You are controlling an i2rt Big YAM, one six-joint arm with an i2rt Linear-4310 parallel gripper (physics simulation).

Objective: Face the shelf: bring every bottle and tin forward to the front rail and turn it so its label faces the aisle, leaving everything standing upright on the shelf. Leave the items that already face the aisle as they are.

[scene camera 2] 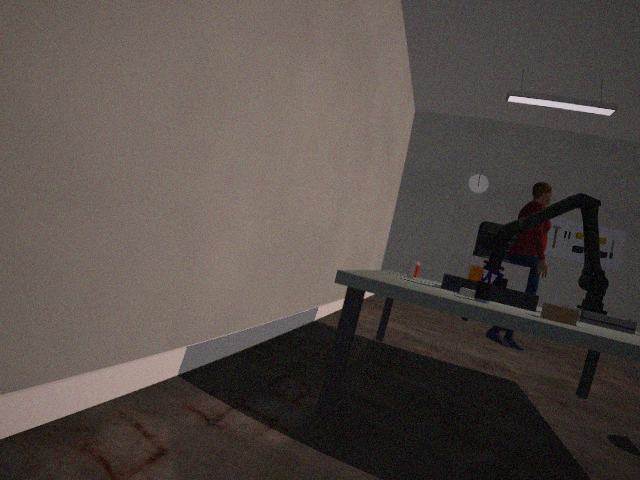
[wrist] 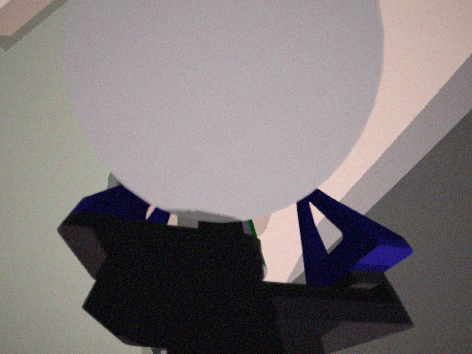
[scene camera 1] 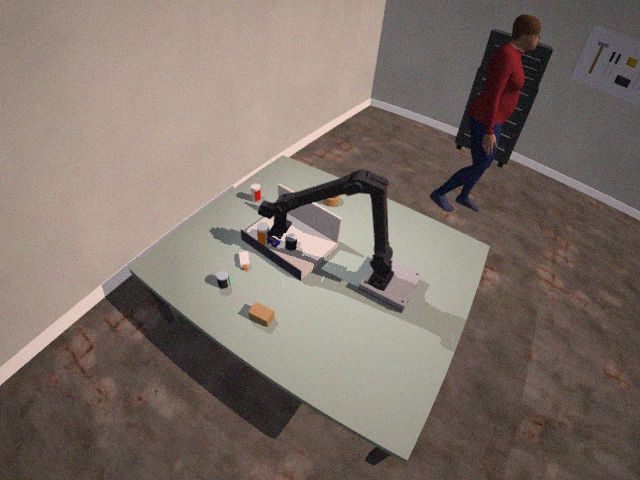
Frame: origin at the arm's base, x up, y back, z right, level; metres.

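Seen in the pictures: gripper, between the fingertips: (scene camera 1: 278, 239); arm's base, origin of its link: (scene camera 2: 591, 311) (scene camera 1: 380, 278).
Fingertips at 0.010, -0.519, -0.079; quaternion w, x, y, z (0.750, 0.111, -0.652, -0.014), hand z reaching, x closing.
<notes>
Offsets run from my fingertips to a thing's middle, as dx, dy, dz. Level surfaces: height alone.
A shelf board @(dx -0.026) (scene camera 1: 318, 245) with a dark front rail @(-0.035, +0.004, -0.082) (scene camera 1: 270, 254) (scene camera 2: 509, 296) and a grey back wall (scene camera 1: 315, 216) lies on the table. An orange bottle @(+0.029, -0.062, -0.041) (scene camera 1: 262, 234) (scene camera 2: 475, 272) with a grey cap @(+0.076, -0.062, -0.041) (wrist: 224, 105) stands at its left end by the rail. A black tin @(+0.010, +0.067, +0.010) (scene camera 1: 290, 242) stands further right. My gripper (scene camera 1: 274, 239) (scene camera 2: 492, 276) (wrist: 241, 177) is down low between them, right beside the bottle. Its blue fingers are spread wide and hold nothing. In the wrist view the cap fills most of the picture. A thin green strip (wrist: 256, 239) shows under the gripper body.
Off the shelf on the table @(dx -0.063) (scene camera 1: 347, 362) (scene camera 2: 385, 282) are a red can @(-0.015, -0.344, +0.233) (scene camera 1: 256, 191) (scene camera 2: 417, 270), a tan tin @(-0.038, +0.015, +0.481) (scene camera 1: 331, 201) behind the back wall, a white box @(-0.049, -0.073, -0.177) (scene camera 1: 244, 259), a black tin with a green label @(-0.028, -0.064, -0.335) (scene camera 1: 223, 279) and a brown box @(-0.038, +0.183, -0.369) (scene camera 1: 261, 314). A person (scene camera 1: 490, 110) (scene camera 2: 532, 238) walks at the back right.
</notes>
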